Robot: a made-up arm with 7 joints.
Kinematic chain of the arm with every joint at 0, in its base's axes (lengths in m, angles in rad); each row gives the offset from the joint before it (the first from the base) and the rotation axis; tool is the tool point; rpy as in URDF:
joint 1: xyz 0 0 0.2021 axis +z
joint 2: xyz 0 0 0 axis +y
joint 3: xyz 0 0 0.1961 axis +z
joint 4: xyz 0.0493 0 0 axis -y
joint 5: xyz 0.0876 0 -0.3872 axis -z
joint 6: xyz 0 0 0 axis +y
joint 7: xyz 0.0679 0 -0.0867 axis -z
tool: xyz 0 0 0 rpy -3.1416 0 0
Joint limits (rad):
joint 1: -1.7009..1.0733
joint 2: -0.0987..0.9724
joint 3: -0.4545..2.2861
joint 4: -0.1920..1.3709
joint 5: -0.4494..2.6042
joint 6: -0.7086..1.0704
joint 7: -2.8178..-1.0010
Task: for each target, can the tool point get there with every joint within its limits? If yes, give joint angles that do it. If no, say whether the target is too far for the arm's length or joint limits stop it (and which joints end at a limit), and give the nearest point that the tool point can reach.
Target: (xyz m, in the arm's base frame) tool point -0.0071 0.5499 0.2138
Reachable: yes | joints 0.2340 0.7699 1.4180 1.2005 0.6140 0.7295 -1.6173
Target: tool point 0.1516 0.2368 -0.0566
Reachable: yes | joints -0.7774 0.6958 1.2238 0.2244 0.3261 0.0442 -2.4110
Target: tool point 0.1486 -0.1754 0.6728
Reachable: no: joint limits stop it (at a limit: joint 1, joint 2, joint 3, joint 4, joint 5, joint 6) | nearest point 0.3280 -0.0882 0.6619 | short by 0.200 m
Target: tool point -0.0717 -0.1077 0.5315
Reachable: no: joint limits stop it (at a limit: joint 1, joint 2, joint 3, joint 5, joint 6) | nearest point -0.3596 -0.0483 0.4394 | short by 0.308 m
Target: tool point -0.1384 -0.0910 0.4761
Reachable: no: joint limits stop it (at a limit: joint 1, joint 2, joint 3, joint 5, joint 6) | nearest point -0.3533 -0.0734 0.4080 | short by 0.226 m
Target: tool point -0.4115 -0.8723 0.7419
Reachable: no: too far | nearest point -0.2238 -0.4745 0.4957 | short by 0.504 m
